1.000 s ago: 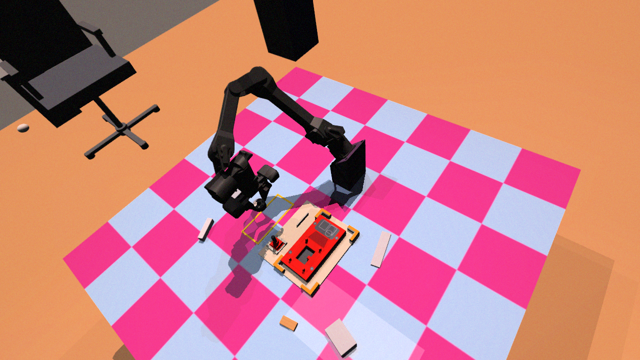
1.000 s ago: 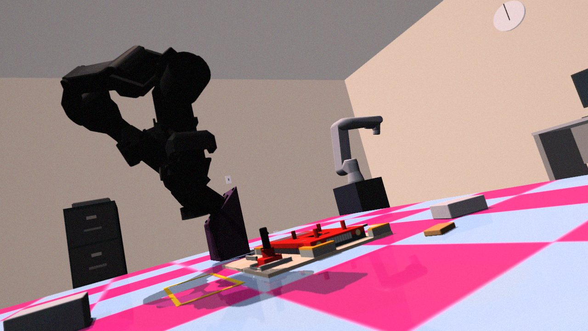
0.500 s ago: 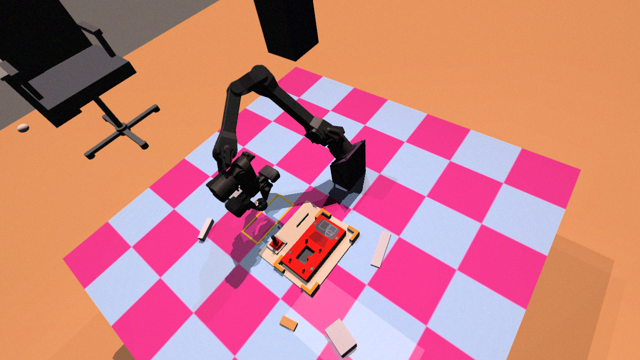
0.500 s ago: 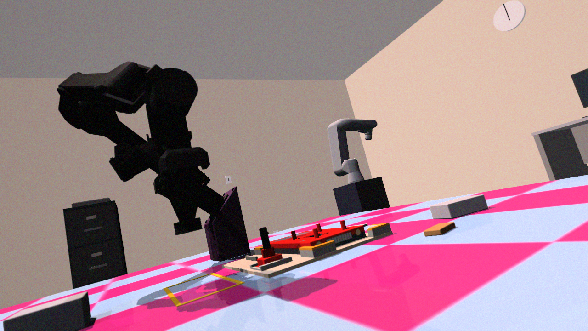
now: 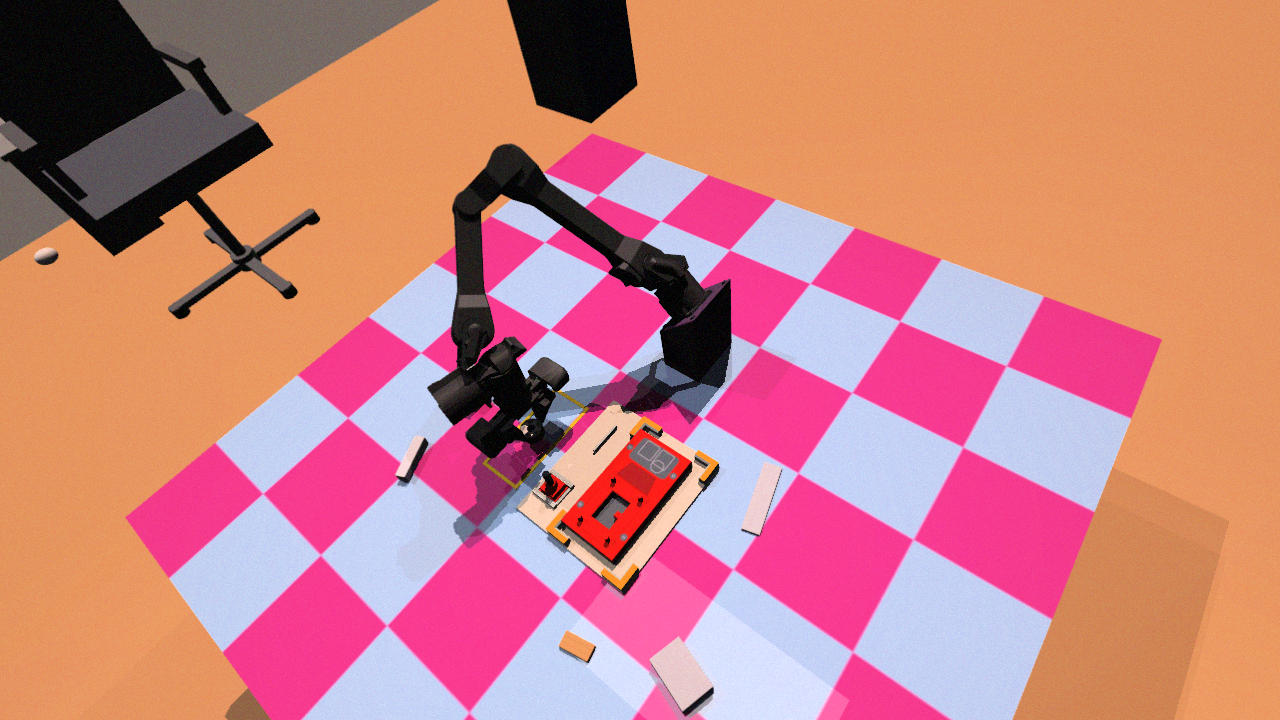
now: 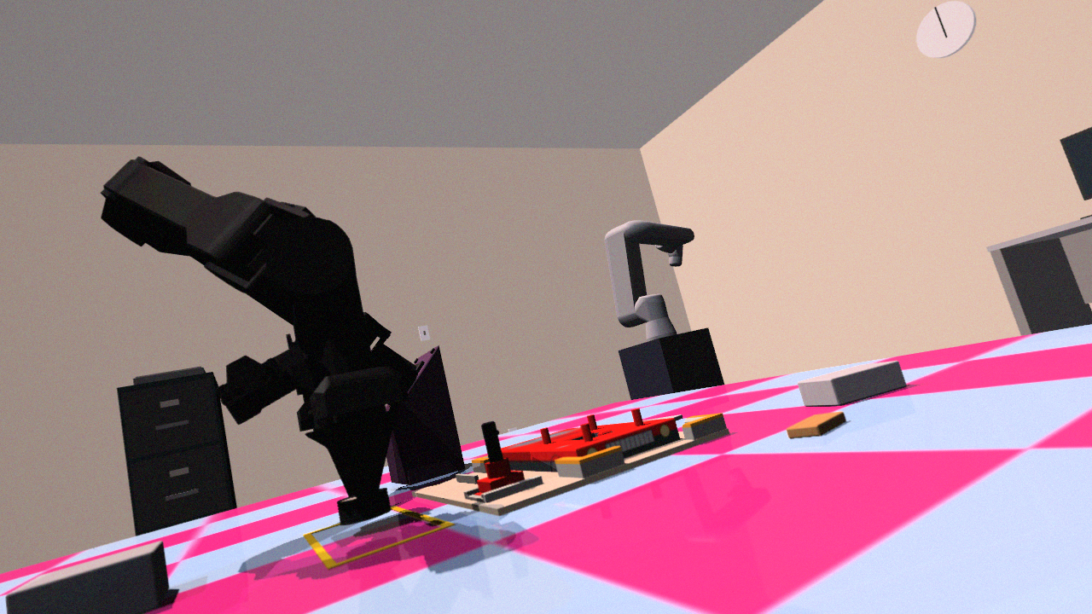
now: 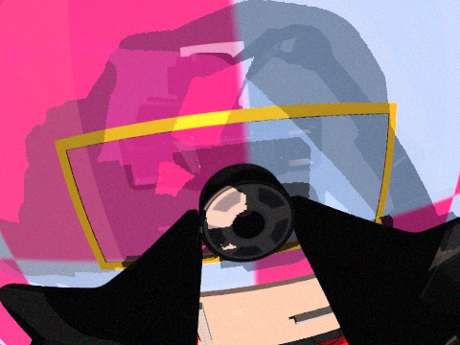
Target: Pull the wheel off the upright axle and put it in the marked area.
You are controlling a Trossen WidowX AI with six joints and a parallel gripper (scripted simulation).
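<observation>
The wheel lies right at my gripper tip. Round my gripper tip: beige base plate: 20 cm to the left, 1 cm below; grey block: 1 cm behind, 17 cm to the right; black axle: 6 cm ahead, 10 cm to the left, 2 cm above.
</observation>
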